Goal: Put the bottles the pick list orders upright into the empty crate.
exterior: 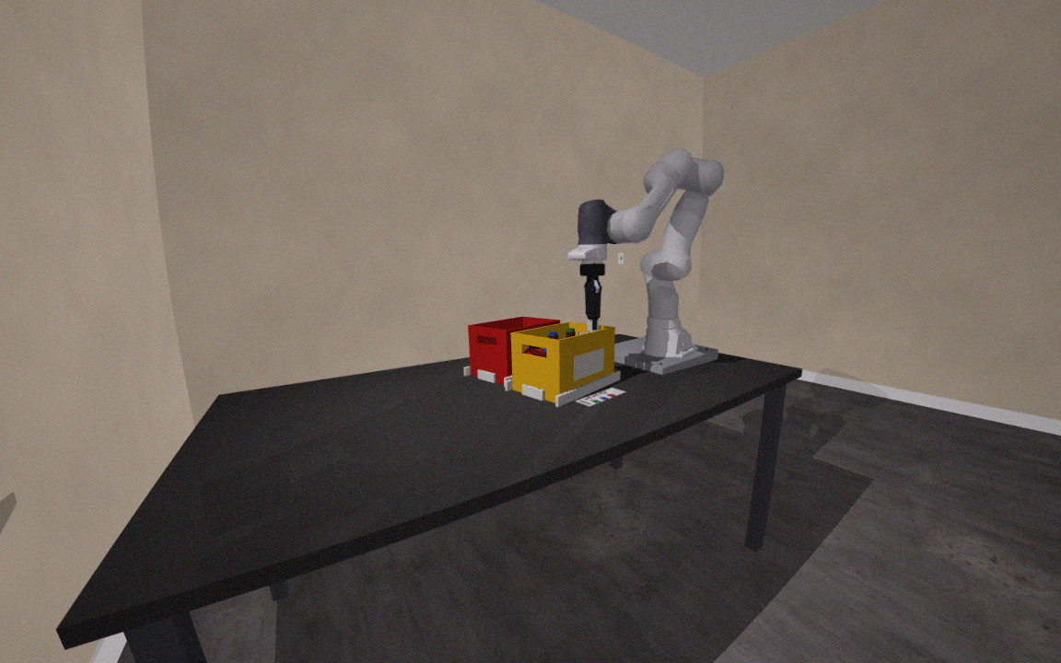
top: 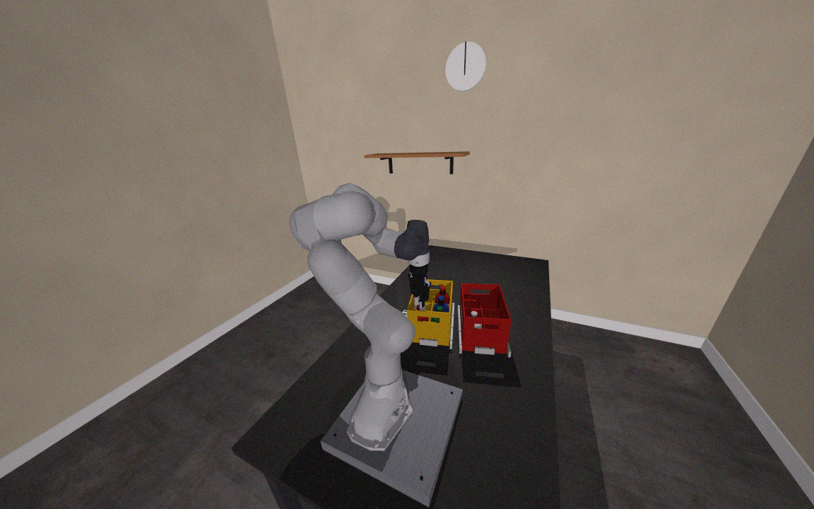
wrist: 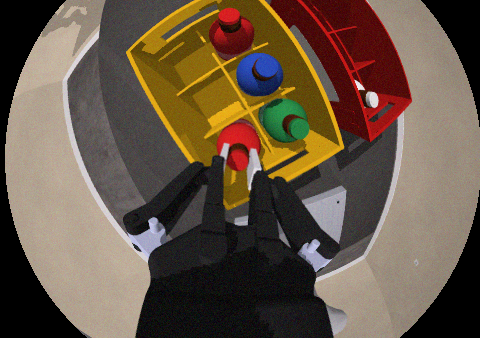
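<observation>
My gripper is now 20 mm short of the green-labelled bottle, 90 mm to the left of it and 80 mm above it. Also, from my hand: yellow crate 90 mm ahead, 20 mm to the right, 90 mm below; blue-labelled bottle 100 mm ahead, 70 mm to the right, 80 mm below; pick list 70 mm ahead, 120 mm to the left, 170 mm below.
</observation>
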